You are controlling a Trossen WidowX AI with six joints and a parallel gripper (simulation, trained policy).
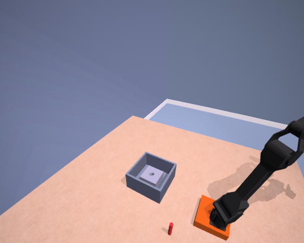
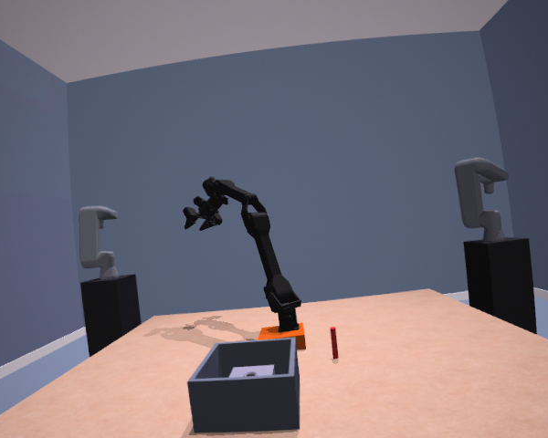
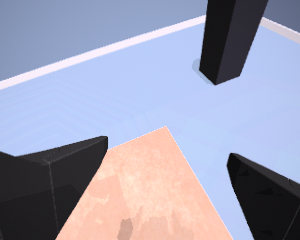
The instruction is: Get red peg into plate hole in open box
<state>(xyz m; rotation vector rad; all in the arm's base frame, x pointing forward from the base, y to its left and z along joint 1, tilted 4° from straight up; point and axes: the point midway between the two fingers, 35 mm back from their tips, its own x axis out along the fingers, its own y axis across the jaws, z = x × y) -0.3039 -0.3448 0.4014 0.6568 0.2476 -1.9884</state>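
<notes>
The red peg is 500 mm ahead of my gripper tip, 500 mm to the left of it and 350 mm below it. From my gripper tip the other things lie so: pale plate 690 mm ahead, 310 mm to the left, 340 mm below; grey box 690 mm ahead, 310 mm to the left, 360 mm below.
</notes>
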